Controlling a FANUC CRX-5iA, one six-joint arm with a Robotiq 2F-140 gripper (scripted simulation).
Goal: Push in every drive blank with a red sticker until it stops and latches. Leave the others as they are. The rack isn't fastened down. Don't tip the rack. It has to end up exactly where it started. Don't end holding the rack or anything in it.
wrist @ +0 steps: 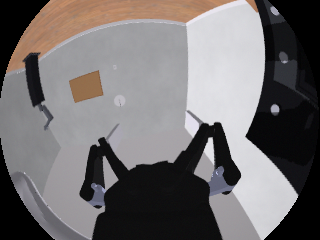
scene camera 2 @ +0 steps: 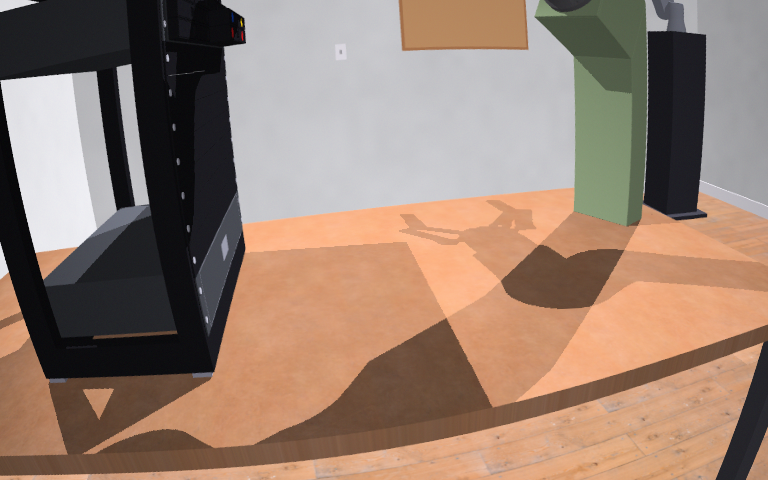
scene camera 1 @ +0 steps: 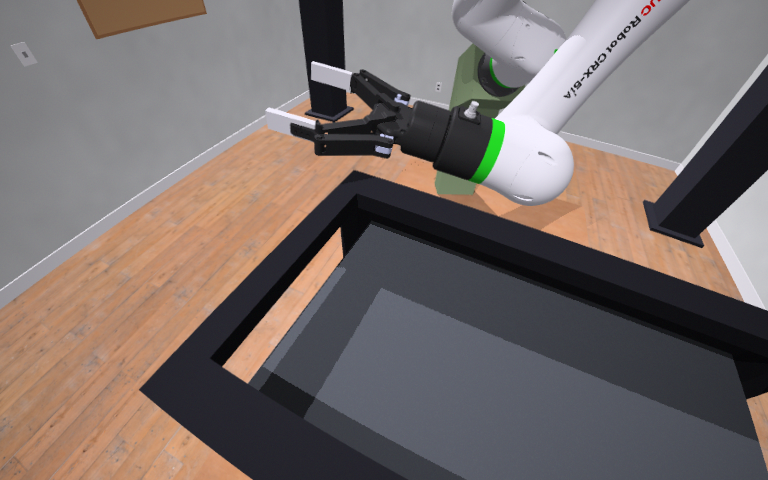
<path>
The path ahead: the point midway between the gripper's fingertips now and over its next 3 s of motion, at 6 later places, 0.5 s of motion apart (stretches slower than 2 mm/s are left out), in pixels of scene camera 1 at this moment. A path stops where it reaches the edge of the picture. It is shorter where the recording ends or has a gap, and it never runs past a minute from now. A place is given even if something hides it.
My gripper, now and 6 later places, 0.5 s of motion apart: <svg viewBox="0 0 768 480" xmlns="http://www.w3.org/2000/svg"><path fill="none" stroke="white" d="M292 91L306 151L331 194L361 226L393 253L425 280L452 303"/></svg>
</path>
